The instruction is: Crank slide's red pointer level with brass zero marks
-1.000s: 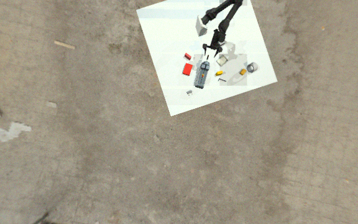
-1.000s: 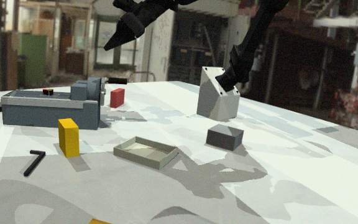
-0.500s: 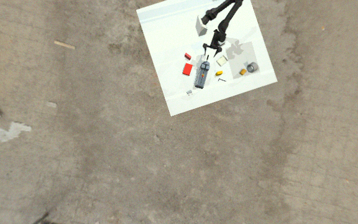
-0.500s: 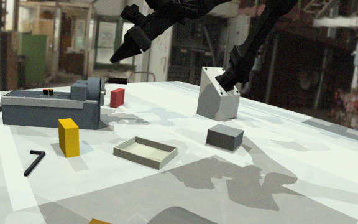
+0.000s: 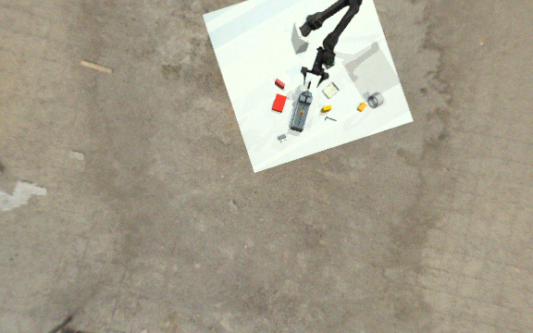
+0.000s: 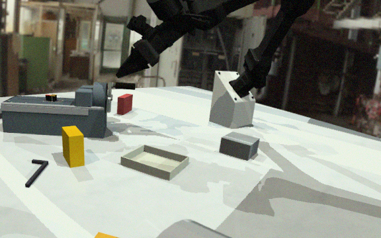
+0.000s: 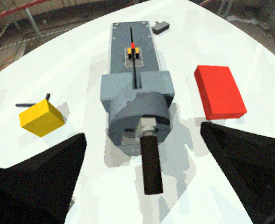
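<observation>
The dark crank handle lies 2 cm behind my gripper tip, 1 cm to the left of it and 3 cm below it. Round my gripper tip: red pointer: 13 cm ahead, 12 cm to the right, 7 cm below; then shallow grey tray: 5 cm ahead, 19 cm to the left, 14 cm below; then yellow block: 17 cm ahead, 9 cm to the left, 12 cm below.
</observation>
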